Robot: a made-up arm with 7 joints. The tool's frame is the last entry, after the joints. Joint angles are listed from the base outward. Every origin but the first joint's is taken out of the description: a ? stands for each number. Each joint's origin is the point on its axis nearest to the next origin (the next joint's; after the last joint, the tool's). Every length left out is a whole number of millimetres.
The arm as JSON. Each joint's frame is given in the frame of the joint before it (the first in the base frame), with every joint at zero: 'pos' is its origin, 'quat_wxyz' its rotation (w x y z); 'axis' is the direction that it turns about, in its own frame. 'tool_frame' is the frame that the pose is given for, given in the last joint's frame.
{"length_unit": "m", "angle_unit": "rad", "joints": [
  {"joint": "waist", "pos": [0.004, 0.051, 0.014], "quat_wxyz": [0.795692, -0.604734, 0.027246, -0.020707], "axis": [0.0, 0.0, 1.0]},
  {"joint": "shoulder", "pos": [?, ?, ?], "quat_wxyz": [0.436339, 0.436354, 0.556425, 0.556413], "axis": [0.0, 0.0, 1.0]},
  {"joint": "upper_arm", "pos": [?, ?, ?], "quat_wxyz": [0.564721, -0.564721, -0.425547, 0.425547], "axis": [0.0, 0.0, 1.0]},
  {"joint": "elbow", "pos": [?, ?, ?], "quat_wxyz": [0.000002, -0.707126, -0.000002, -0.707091], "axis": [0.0, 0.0, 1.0]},
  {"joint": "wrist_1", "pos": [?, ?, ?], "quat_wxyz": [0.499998, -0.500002, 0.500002, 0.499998], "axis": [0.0, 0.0, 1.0]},
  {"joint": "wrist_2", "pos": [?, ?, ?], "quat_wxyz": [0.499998, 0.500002, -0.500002, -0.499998], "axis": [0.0, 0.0, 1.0]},
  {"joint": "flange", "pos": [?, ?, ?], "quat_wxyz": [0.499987, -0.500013, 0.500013, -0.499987], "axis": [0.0, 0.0, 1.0]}
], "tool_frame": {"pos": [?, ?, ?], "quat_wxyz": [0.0, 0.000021, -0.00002, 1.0]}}
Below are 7 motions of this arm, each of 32 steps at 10 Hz.
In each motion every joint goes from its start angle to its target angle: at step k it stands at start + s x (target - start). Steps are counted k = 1, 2, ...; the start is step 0. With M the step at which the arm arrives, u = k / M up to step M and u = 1 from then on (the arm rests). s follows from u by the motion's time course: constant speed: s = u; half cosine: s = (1 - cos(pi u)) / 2; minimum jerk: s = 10 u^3 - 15 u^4 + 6 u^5.
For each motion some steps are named. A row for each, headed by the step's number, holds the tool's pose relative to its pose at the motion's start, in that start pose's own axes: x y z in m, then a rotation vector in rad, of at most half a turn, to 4 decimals.
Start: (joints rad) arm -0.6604 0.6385 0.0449 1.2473 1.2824 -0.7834 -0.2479
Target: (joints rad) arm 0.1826 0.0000 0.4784 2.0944 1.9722 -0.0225 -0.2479
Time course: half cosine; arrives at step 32
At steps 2, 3, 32:
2: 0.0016 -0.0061 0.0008 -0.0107 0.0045 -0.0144
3: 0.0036 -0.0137 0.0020 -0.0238 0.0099 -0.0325
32: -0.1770 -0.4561 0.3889 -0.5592 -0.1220 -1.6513

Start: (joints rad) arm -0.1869 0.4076 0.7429 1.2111 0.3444 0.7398 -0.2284
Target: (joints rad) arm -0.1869 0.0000 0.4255 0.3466 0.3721 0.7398 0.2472
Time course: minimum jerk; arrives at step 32
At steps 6, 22, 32:
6: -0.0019 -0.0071 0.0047 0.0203 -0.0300 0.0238
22: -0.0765 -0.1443 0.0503 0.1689 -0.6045 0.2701
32: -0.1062 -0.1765 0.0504 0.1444 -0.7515 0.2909

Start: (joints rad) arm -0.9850 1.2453 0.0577 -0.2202 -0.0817 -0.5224 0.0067
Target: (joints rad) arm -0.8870 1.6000 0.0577 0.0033 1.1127 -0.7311 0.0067
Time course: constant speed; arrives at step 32
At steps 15, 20, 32:
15: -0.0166 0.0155 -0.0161 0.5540 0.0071 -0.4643
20: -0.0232 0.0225 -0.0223 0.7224 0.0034 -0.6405
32: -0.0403 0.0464 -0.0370 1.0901 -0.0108 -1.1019

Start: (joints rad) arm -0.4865 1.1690 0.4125 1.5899 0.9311 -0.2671 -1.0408
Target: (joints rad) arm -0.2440 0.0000 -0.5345 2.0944 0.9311 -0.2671 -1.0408
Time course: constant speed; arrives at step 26
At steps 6, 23, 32:
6: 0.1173 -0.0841 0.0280 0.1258 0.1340 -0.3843
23: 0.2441 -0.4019 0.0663 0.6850 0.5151 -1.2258
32: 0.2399 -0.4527 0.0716 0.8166 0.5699 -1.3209

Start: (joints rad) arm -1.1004 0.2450 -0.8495 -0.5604 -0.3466 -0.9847 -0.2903
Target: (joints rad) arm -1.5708 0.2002 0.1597 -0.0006 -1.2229 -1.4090 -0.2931
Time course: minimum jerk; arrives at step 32
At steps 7, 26, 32:
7: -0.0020 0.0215 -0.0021 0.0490 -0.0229 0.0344
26: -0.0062 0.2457 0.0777 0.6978 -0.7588 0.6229
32: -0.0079 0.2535 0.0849 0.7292 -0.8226 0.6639

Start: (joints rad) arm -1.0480 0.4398 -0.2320 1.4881 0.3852 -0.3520 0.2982
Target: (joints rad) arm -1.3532 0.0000 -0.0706 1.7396 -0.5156 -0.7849 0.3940
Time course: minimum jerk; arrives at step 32
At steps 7, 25, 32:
7: 0.0026 -0.0073 0.0147 -0.0958 -0.0228 0.0181
25: -0.0055 -0.0721 0.1835 -1.1140 -0.1049 0.2580
32: -0.0097 -0.0768 0.1967 -1.1891 -0.0919 0.2815

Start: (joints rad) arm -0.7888 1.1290 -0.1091 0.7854 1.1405 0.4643 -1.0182
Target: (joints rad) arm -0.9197 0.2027 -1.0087 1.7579 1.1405 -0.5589 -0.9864
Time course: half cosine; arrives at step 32
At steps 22, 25, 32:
22: -0.0054 -0.2819 0.2377 1.3635 -0.4040 -0.6073
25: -0.0239 -0.3112 0.2501 1.5379 -0.4311 -0.6571
32: -0.0450 -0.3362 0.2593 1.7111 -0.4459 -0.7006

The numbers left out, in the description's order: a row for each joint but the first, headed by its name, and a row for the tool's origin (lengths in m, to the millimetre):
shoulder: -0.005 0.019 0.0
upper_arm: 0.247 -0.063 0.0
elbow: 0.003 -0.025 0.0
wrist_1: -0.016 0.191 0.0
wrist_2: 0.0 0.0 0.0
flange: 0.0 0.045 0.0
tool: 0.0 0.0 0.0

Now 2 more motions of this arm.
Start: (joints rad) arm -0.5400 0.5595 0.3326 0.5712 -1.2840 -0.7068 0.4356
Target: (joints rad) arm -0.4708 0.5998 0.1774 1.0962 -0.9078 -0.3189 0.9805
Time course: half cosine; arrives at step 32
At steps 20, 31, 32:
20: -0.0006 0.0938 -0.0152 0.6922 0.1002 0.4491
31: -0.0057 0.1392 -0.0078 1.0204 0.0739 0.6568
32: -0.0057 0.1396 -0.0077 1.0231 0.0735 0.6584

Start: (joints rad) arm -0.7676 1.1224 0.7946 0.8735 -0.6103 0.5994 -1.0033
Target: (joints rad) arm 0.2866 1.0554 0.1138 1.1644 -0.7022 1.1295 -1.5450
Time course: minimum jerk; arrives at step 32
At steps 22, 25, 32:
22: -0.2839 0.0276 -0.1637 -0.9329 1.0243 0.5293
25: -0.3324 0.0119 -0.1609 -1.0734 1.0784 0.6607
32: -0.3647 -0.0017 -0.1551 -1.1670 1.1032 0.7601

